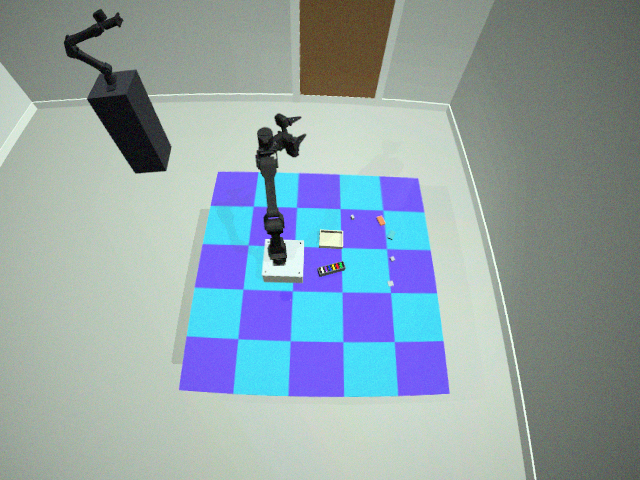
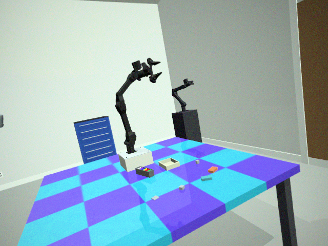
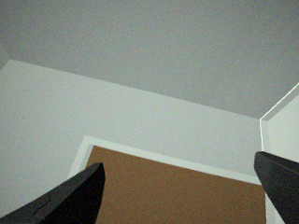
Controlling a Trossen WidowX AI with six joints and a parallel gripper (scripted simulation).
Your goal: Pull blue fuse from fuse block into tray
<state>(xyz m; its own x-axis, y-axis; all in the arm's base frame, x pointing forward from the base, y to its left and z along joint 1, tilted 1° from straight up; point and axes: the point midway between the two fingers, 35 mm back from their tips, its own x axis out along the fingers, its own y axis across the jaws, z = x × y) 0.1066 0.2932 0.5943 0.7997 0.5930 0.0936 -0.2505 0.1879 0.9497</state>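
Now: gripper tip 670 mm above the blue fuse, 350 mm to the left of it and 120 mm short of it. The rest, counted from my gripper tip: yellow fuse (670 mm below, 350 mm to the right, 140 mm ahead); then beige tray (690 mm below, 170 mm to the right, 140 mm ahead); then orange block (690 mm below, 450 mm ahead, 60 mm to the right).
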